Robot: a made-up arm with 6 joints.
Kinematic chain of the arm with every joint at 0, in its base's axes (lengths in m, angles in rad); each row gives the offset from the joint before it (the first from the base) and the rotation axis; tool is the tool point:
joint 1: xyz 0 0 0.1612 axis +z
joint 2: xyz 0 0.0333 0 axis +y
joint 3: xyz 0 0 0.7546 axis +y
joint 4: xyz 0 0 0.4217 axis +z
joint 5: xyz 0 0 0 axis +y
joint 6: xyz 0 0 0.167 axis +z
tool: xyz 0 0 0
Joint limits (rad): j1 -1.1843..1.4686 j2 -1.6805..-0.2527 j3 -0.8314..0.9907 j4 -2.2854..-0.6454 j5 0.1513..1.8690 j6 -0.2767..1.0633
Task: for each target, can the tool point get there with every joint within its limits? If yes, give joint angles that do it. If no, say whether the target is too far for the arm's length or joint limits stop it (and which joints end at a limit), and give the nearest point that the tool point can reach.
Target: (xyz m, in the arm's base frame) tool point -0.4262 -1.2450 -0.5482
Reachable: no: too far | nearest point -0.3704 -1.0820 -0.3573 | short by 0.257 m
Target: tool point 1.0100 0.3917 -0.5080
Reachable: no: joint limits stop it (at a limit: joint 1, joint 2, joint 3, joint 4, joint 5) | nearest point -0.4144 0.7868 -0.2842 | short by 1.495 m
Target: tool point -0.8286 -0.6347 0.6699
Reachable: yes | joints 0.5409 -0.8215 -0.6832 -1.8134 1.1939 0.7604
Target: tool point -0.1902 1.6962 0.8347
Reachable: no: too far | nearest point -0.4511 1.1567 0.6702 | short by 0.621 m
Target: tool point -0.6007 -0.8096 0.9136
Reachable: yes | joints 0.8468 -0.9763 -0.0615 -0.9189 1.1216 -0.0349
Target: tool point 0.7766 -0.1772 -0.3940
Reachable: no: joint limits stop it (at a limit: joint 1, joint 2, joint 3, joint 4, joint 5) | nearest point -0.0035 -0.8892 -0.2842 | short by 1.062 m
